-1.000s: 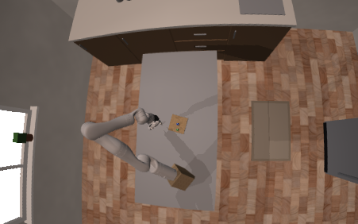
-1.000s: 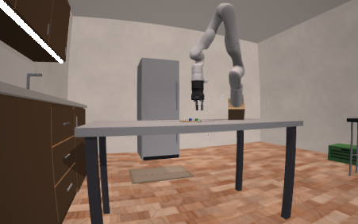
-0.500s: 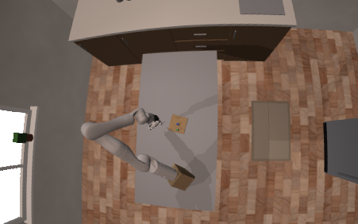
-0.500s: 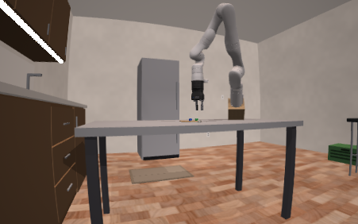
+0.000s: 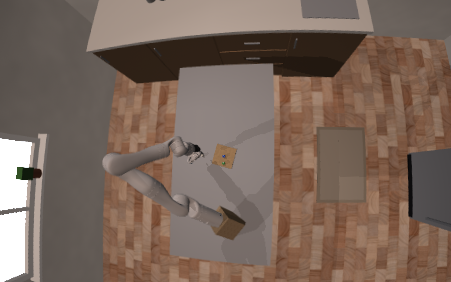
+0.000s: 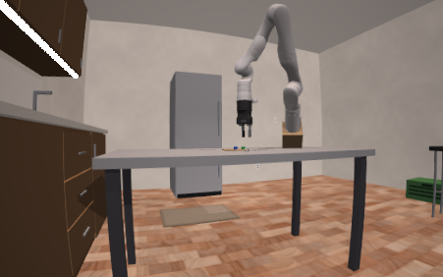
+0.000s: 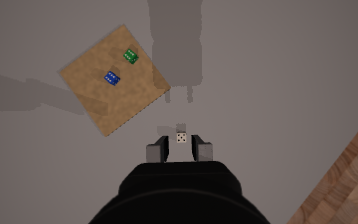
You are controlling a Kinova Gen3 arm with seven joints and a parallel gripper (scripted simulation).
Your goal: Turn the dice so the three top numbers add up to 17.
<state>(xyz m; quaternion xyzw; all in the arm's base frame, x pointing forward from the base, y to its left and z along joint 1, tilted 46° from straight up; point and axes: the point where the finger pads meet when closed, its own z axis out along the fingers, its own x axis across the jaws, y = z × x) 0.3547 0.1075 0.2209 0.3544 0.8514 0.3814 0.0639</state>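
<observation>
The white die lies 80 mm below my hand. Round my hand: tan mat: 30 mm ahead, 150 mm to the right, 90 mm below; blue die: 30 mm ahead, 150 mm to the right, 80 mm below; green die: 20 mm behind, 160 mm to the right, 80 mm below.
</observation>
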